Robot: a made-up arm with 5 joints.
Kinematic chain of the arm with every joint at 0, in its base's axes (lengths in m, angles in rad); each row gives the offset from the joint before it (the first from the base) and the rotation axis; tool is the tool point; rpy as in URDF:
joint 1: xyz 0 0 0.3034 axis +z
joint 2: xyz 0 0 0 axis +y
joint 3: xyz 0.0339 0 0.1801 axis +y
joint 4: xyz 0.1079 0 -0.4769 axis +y
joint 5: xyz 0.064 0 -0.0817 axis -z
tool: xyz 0 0 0 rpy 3.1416 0 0
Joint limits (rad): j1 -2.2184..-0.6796 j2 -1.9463..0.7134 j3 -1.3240..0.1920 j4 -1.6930..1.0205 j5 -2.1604..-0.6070
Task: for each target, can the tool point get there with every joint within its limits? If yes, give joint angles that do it. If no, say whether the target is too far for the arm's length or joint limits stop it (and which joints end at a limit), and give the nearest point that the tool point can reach.
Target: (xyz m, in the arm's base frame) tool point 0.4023 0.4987 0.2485
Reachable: no: joint limits stop it (at a limit: joint 1, joint 2, joint 3, joint 4) | nearest point 0.1592 0.2105 0.0065 | short by 0.448 m
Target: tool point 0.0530 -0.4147 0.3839
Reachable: yes | joints -1.4437 -1.3612 -0.0657 0.7992 -1.1175
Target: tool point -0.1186 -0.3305 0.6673
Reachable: yes | joints -1.9154 -0.9258 -0.6805 -0.8522 -1.2075
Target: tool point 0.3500 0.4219 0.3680
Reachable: no: joint limits stop it (at a limit: joint 1, joint 2, joint 3, joint 4) | nearest point 0.2482 0.3281 0.6457 | short by 0.310 m
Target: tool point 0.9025 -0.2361 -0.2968
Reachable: no: too far | nearest point 0.4359 -0.3522 -0.0039 | short by 0.563 m
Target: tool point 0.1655 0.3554 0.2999
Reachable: no: joint limits stop it (at a limit: joint 2, joint 3, joint 4) | nearest point 0.1114 0.2392 0.0065 | short by 0.320 m
